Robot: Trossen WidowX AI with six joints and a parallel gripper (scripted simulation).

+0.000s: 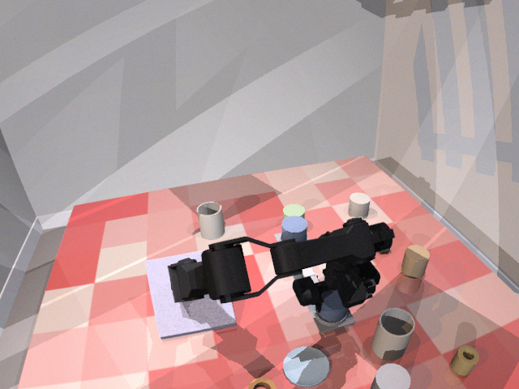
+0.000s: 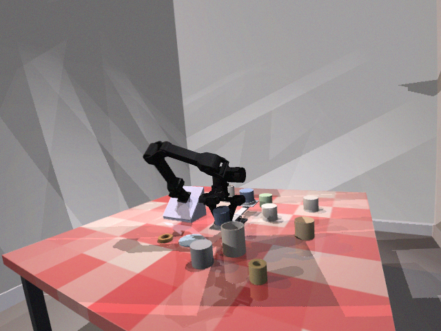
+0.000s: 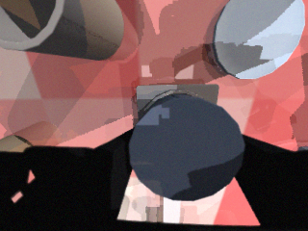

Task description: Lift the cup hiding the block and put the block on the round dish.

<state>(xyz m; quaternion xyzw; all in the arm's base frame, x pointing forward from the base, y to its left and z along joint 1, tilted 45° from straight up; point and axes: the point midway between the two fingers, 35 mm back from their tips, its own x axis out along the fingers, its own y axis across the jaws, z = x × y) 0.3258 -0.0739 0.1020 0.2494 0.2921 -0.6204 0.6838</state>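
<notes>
Right now my gripper tip is 1 cm above the teal block. The rest, counted from my gripper tip: round dish (9 cm behind, 10 cm to the right, 6 cm below); balance (1 cm behind, 13 cm to the left, 3 cm below); blue cup (2 cm to the right, 1 cm above).
</notes>
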